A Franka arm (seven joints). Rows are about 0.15 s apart.
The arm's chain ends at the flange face. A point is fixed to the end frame.
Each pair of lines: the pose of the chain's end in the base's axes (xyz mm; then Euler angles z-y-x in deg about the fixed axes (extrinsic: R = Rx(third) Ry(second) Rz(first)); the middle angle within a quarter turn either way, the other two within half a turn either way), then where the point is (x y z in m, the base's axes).
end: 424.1 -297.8 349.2 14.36 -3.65 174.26
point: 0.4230 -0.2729 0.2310
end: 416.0 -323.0 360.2 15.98 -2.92 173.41
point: 0.4174 -0.3001 0.2416
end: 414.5 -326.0 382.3 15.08 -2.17 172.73
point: 0.4169 -0.3044 0.2634
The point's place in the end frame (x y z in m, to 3 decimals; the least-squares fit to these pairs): -0.003 -0.037 0.115
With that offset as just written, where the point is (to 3 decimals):
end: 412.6 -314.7 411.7 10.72 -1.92 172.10
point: 0.413 -0.294 0.293
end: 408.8 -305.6 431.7 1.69 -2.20 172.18
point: 0.402 -0.284 0.313
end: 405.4 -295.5 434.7 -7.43 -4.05 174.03
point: 0.390 -0.271 0.317
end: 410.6 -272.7 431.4 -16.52 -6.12 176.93
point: 0.385 -0.244 0.317
